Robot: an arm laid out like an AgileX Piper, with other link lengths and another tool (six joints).
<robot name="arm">
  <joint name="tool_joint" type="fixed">
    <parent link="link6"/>
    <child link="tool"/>
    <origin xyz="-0.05 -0.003 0.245" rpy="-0.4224 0 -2.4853"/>
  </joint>
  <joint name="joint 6" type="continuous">
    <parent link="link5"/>
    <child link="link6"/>
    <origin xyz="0.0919 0 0" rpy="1.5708 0 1.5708"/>
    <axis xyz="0 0 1"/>
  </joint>
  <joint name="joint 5" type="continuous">
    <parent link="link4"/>
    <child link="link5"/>
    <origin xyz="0 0 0" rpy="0 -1.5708 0"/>
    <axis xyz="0 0 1"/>
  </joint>
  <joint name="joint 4" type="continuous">
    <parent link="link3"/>
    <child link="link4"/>
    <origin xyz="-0.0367 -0.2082 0" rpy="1.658 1.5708 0"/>
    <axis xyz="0 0 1"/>
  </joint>
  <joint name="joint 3" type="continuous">
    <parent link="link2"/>
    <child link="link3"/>
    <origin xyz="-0.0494 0.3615 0"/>
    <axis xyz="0 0 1"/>
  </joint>
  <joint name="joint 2" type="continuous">
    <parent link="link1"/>
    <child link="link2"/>
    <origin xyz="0 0 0" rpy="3.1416 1.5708 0"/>
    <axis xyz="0 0 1"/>
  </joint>
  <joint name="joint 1" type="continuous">
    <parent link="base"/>
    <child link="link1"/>
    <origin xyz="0 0 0.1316" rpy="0 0 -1.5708"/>
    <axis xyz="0 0 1"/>
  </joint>
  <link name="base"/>
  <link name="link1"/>
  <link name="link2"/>
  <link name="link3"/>
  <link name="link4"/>
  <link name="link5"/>
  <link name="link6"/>
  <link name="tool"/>
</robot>
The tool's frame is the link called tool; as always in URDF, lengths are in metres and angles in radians. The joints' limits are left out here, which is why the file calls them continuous.
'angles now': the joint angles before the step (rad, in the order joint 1, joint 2, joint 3, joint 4, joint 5, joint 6). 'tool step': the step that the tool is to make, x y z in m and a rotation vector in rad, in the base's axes. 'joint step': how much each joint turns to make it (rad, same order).
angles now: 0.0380, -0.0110, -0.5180, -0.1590, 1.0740, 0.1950
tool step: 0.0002, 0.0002, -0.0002, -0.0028, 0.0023, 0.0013
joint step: -0.0003, 0.0021, 0.0000, 0.0002, -0.0001, -0.0032
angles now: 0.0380, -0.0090, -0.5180, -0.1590, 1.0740, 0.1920
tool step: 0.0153, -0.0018, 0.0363, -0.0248, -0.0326, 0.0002
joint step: -0.0003, 0.0910, -0.0421, -0.0208, -0.0820, -0.0012
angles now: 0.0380, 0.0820, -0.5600, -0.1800, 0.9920, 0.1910
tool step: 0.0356, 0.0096, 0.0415, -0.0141, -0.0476, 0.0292
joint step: -0.0001, 0.1411, -0.0048, 0.0000, -0.1864, 0.0000
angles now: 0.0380, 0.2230, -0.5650, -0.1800, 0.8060, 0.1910
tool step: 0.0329, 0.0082, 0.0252, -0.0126, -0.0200, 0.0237
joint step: -0.0005, 0.1270, -0.0001, -0.0033, -0.1489, -0.0007
